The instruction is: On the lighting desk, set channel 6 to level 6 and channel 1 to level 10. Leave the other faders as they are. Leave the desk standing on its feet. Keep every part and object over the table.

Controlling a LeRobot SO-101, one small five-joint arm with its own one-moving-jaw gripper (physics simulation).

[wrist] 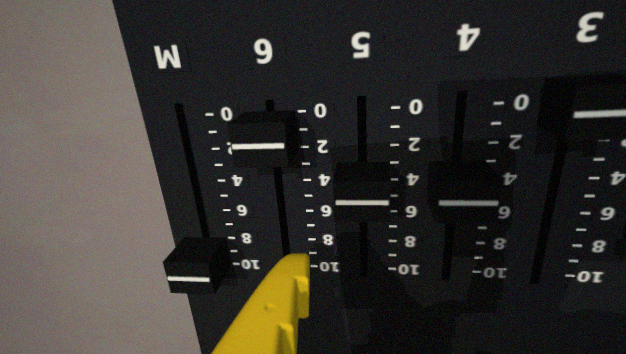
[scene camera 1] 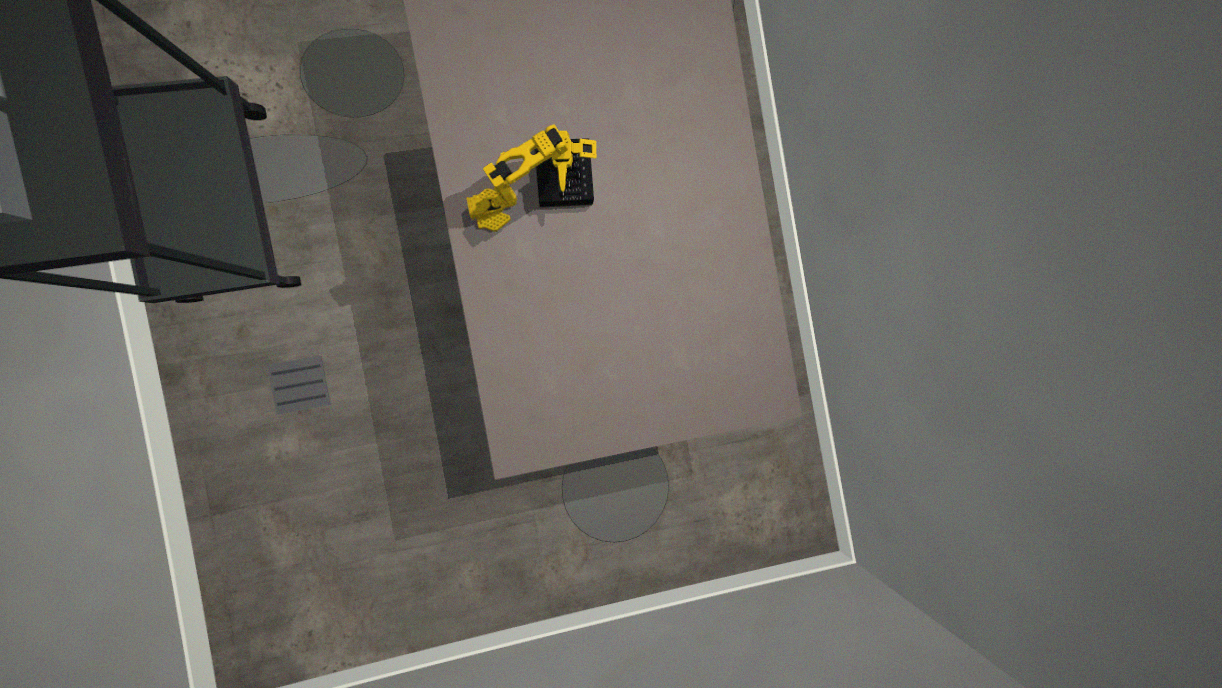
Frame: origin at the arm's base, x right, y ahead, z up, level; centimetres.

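Seen in the pictures: end effector, tool point: (wrist: 309, 276) (scene camera 1: 567, 152); arm's base, origin of the base link: (scene camera 1: 499, 209).
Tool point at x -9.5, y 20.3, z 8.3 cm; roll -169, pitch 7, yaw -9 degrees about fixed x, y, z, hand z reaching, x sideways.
Pixels of each thing's top centre, then the offset from my tool point to it. Level surfaces: height alone.
- black lighting desk, middle of its top: (wrist: 469, 280) (scene camera 1: 564, 168) dx +3.3, dy -1.4, dz -1.5 cm
- brown table, its level: dz -8.3 cm
- channel 6 fader cap, middle of its top: (wrist: 258, 145) dx -1.0, dy +2.3, dz -1.5 cm
- M fader cap, middle of its top: (wrist: 188, 278) dx -3.7, dy -1.0, dz -1.5 cm
- channel 5 cap, middle of its top: (wrist: 362, 202) dx +1.1, dy +0.8, dz -1.5 cm
- channel 4 cap, middle of its top: (wrist: 468, 202) dx +3.3, dy +0.5, dz -1.5 cm
- channel 3 cap, middle of its top: (wrist: 611, 113) dx +5.7, dy +2.1, dz -1.5 cm
The black lighting desk (scene camera 1: 581, 193) (wrist: 438, 43) stands on the brown table (scene camera 1: 632, 325) (wrist: 64, 175), close to the arm's base. In the wrist view its labels read upside down. The channel 6 fader cap (wrist: 258, 140) sits at about level 2. The M fader cap (wrist: 191, 264) is at 10. The channel 5 cap (wrist: 361, 193) and the channel 4 cap (wrist: 467, 193) sit between 4 and 6. The channel 3 cap (wrist: 592, 112) is near 0. Channel 1 is out of view. My gripper (scene camera 1: 563, 175) hangs over the desk, fully open and empty. Only its fixed jaw (wrist: 284, 295) shows, its tip at the 10 end of the channel 6 slot, apart from the cap.
The desk's left edge runs beside bare table in the wrist view. A dark metal frame (scene camera 1: 247, 171) stands on the floor at the upper left, off the table. The arm's base (scene camera 1: 490, 208) stands at the table's left edge.
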